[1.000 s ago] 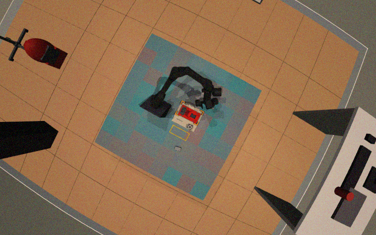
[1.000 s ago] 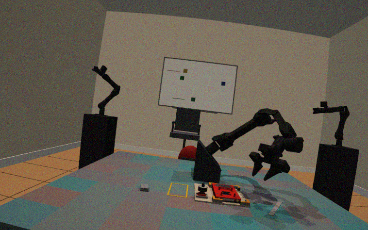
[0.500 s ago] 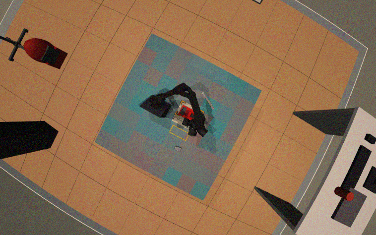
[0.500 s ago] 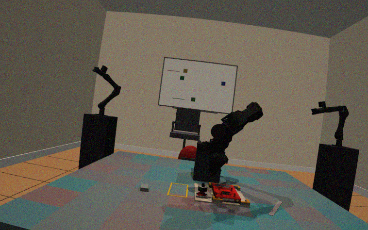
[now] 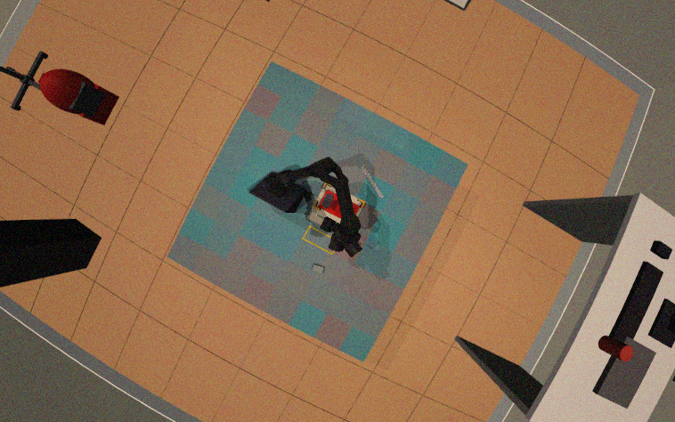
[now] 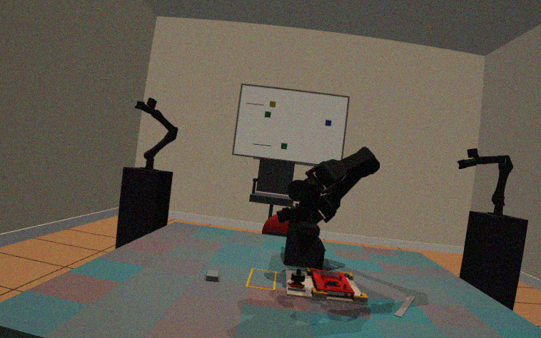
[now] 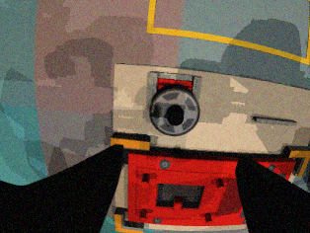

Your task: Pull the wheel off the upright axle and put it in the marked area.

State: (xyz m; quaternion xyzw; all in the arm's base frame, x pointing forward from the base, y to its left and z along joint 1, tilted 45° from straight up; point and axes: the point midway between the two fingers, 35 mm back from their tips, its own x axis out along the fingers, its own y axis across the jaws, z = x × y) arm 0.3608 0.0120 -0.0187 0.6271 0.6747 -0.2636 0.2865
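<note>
Now: the wheel 70 mm below my gripper tip. Round my gripper tip: grey block: 250 mm to the right, 100 mm below, 10 mm ahead; thin grey strip: 320 mm to the left, 110 mm below, 20 mm ahead; upright axle: 70 mm below.
</note>
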